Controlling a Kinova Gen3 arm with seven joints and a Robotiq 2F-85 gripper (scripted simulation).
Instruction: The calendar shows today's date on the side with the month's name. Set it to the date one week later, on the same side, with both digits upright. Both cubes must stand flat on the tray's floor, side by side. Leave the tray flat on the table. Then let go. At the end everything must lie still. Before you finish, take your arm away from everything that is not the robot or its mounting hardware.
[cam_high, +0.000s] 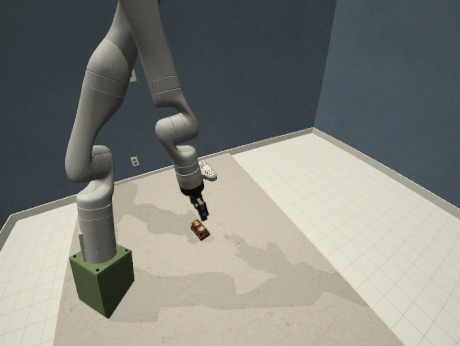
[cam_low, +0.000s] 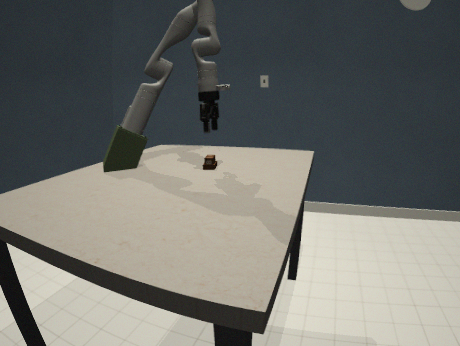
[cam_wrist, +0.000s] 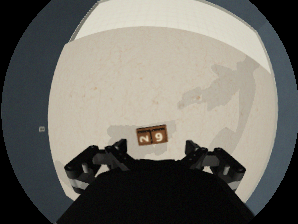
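Now: the brown digit cube 120 mm below my hand, 10 mm to the right of it and 10 mm behind it. Also, from my hand: brown calendar tray (130 mm below, 10 mm to the left, 10 mm behind).
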